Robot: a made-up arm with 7 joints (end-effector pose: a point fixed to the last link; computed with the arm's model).
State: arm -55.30 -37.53 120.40 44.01 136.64 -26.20 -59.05
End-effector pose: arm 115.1 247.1 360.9 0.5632 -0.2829 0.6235 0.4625
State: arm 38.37 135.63 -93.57 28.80 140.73 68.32 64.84
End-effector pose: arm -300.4 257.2 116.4 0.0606 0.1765 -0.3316 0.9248
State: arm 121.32 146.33 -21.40 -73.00 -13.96 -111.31 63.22
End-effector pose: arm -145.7 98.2 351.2 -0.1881 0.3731 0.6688 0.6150
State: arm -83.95 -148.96 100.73 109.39 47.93 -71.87 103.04
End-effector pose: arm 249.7 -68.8 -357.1 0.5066 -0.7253 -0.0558 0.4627
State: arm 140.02 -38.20 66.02 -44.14 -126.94 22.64 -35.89
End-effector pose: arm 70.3 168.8 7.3 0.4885 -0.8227 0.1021 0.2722
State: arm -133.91 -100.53 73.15 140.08 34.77 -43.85 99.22
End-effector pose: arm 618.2 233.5 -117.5 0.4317 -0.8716 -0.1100 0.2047
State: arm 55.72 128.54 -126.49 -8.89 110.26 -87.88 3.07
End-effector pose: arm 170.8 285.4 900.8 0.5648 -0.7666 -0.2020 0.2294
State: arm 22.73 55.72 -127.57 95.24 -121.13 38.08 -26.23
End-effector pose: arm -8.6 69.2 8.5 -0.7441 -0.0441 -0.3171 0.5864
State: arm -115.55 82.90 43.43 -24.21 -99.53 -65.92 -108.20
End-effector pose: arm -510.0 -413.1 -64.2 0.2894 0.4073 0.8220 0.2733
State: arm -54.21 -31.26 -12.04 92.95 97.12 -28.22 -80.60
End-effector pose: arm 553.1 -391.9 892.2 -0.4626 0.6722 0.5513 0.1738
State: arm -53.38 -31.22 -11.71 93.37 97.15 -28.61 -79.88
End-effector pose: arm 556.5 -379.3 898.8 -0.4655 0.6764 0.5456 0.1677
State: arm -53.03 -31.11 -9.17 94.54 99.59 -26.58 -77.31
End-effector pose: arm 558.4 -337.4 919.5 -0.4756 0.7055 0.5049 0.1453
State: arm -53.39 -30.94 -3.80 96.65 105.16 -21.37 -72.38
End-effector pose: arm 552.4 -254.6 945.0 -0.4999 0.7545 0.4121 0.1054
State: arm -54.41 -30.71 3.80 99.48 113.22 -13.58 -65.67
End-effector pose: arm 524.7 -143.2 946.2 -0.5447 0.7919 0.2694 0.0602
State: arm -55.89 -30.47 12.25 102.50 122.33 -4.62 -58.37
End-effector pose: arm 467.2 -46.5 904.2 -0.6065 0.7876 0.1056 0.0280
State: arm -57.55 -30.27 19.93 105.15 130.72 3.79 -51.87
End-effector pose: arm 396.3 -4.4 836.5 -0.6692 0.7420 -0.0362 0.0186
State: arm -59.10 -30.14 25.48 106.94 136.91 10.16 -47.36
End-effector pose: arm 340.5 -10.5 777.6 -0.7155 0.6862 -0.1285 0.0258
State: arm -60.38 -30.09 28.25 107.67 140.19 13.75 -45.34
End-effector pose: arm 312.1 -30.7 745.0 -0.7382 0.6517 -0.1702 0.0369
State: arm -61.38 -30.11 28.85 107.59 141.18 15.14 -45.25
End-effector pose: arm 303.6 -45.0 734.0 -0.7430 0.6434 -0.1789 0.0449
